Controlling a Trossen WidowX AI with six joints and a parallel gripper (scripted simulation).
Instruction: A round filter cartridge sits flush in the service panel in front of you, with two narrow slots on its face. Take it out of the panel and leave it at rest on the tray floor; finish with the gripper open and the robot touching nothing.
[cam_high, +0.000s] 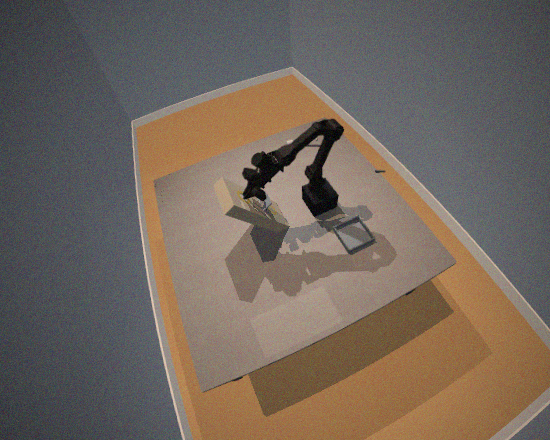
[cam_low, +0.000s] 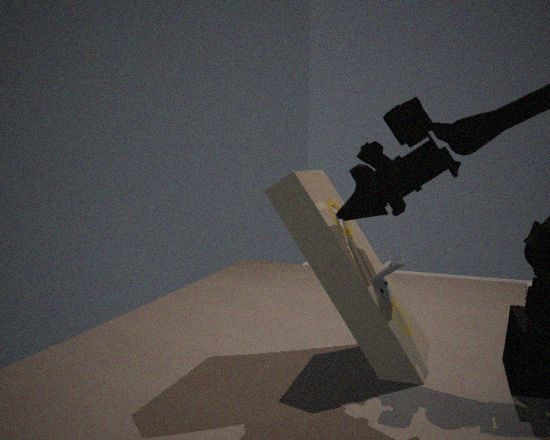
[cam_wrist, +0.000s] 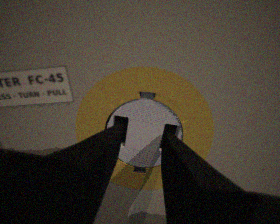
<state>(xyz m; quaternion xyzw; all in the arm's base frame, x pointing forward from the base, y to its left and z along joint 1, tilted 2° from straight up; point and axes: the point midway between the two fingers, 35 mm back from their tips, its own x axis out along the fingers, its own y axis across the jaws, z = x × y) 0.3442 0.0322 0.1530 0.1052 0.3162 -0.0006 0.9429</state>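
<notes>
My gripper tip is 1 cm short of the white round cartridge and 1 cm above it. From my gripper tip the other things lie so: beige panel 3 cm behind, 8 cm below; then grey bracket 9 cm behind, 1 cm to the right, 10 cm below; then grey tray 46 cm behind, 24 cm to the left, 24 cm below.
</notes>
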